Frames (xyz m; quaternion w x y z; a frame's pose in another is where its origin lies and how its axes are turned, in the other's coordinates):
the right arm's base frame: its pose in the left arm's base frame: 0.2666 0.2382 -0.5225 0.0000 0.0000 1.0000 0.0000
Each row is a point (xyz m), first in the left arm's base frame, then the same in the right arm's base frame.
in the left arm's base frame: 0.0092 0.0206 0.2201
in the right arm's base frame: 0.2574 -0.2176 -0.7426
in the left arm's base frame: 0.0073 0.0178 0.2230
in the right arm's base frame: 0.2593 -0.2204 -0.7455
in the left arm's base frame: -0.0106 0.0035 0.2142
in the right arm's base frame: 0.2772 -0.2347 -0.7367
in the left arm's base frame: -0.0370 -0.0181 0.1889
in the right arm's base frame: 0.3036 -0.2563 -0.7114
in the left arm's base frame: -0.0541 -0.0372 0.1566
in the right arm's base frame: 0.3207 -0.2754 -0.6791
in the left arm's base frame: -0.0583 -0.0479 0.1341
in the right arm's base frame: 0.3249 -0.2861 -0.6566
